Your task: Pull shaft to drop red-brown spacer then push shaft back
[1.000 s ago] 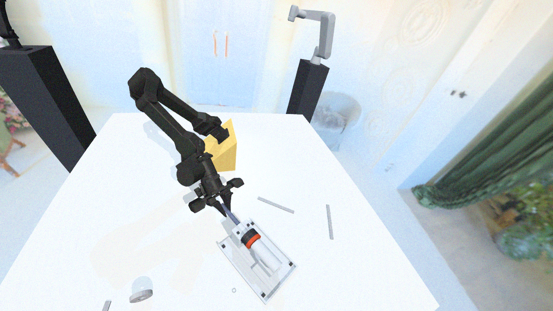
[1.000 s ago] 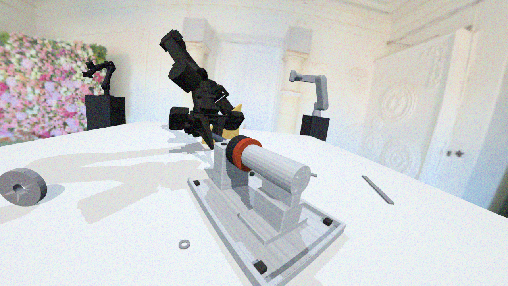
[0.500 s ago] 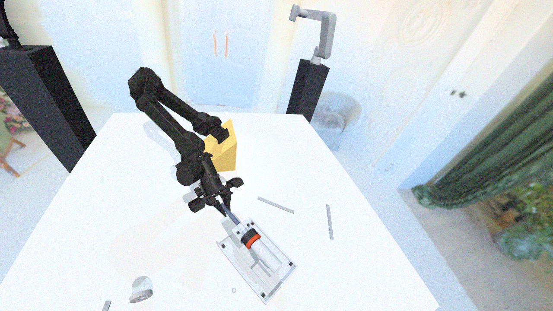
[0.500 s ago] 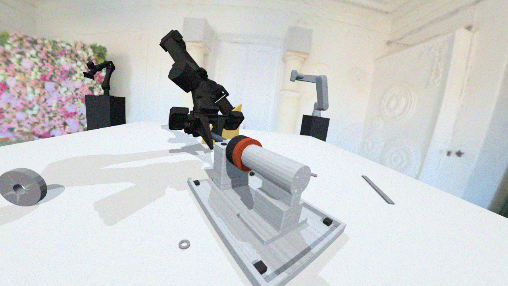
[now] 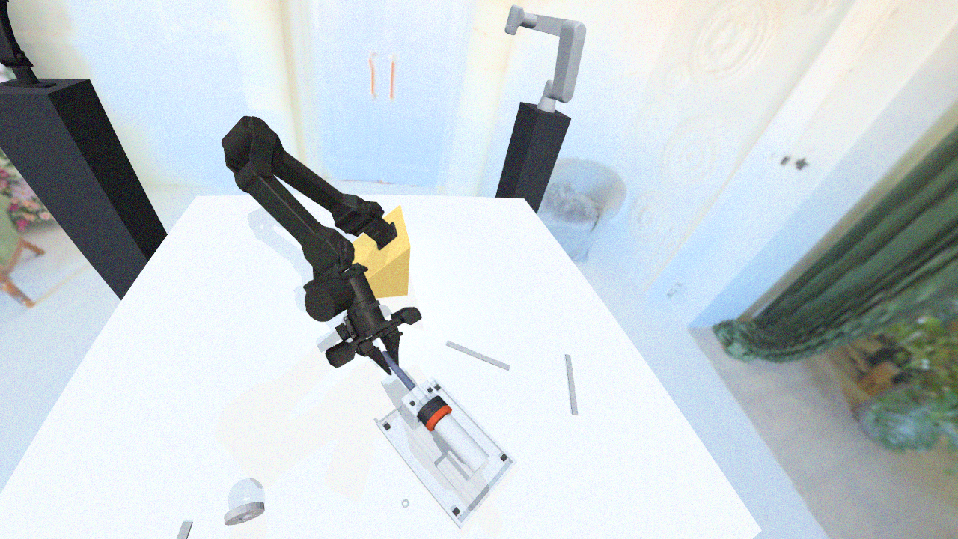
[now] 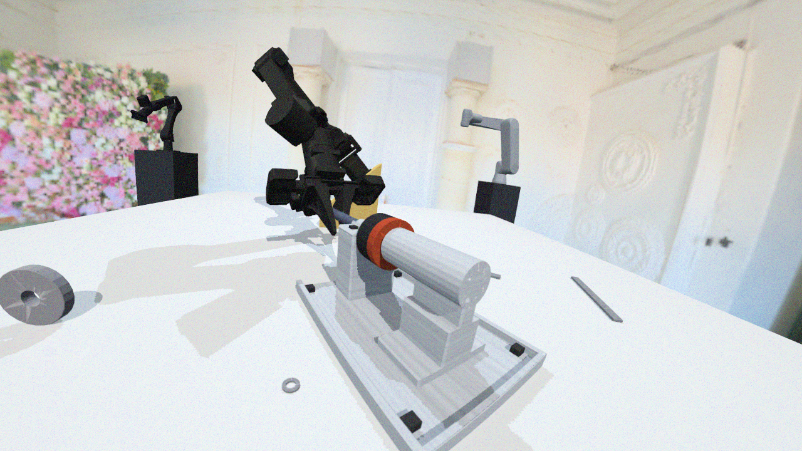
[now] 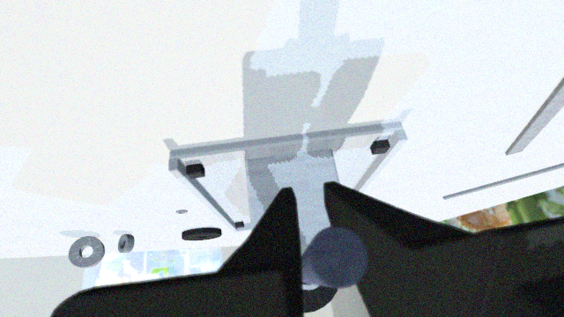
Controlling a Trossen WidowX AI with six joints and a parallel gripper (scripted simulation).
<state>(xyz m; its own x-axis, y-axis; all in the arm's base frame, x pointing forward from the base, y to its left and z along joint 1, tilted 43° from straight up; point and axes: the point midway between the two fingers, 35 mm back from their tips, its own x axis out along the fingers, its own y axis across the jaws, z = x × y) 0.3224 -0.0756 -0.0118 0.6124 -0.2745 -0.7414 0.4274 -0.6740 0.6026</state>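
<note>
The blue-grey shaft is 5 cm ahead of my gripper tip, 2 cm to the left of it and 3 cm above it. Round my gripper tip: grey disc 17 cm ahead, 26 cm to the right, 3 cm below; then black spacer 11 cm ahead, 5 cm to the left, 3 cm above; then red-brown spacer 12 cm ahead, 6 cm to the left, 3 cm above.
</note>
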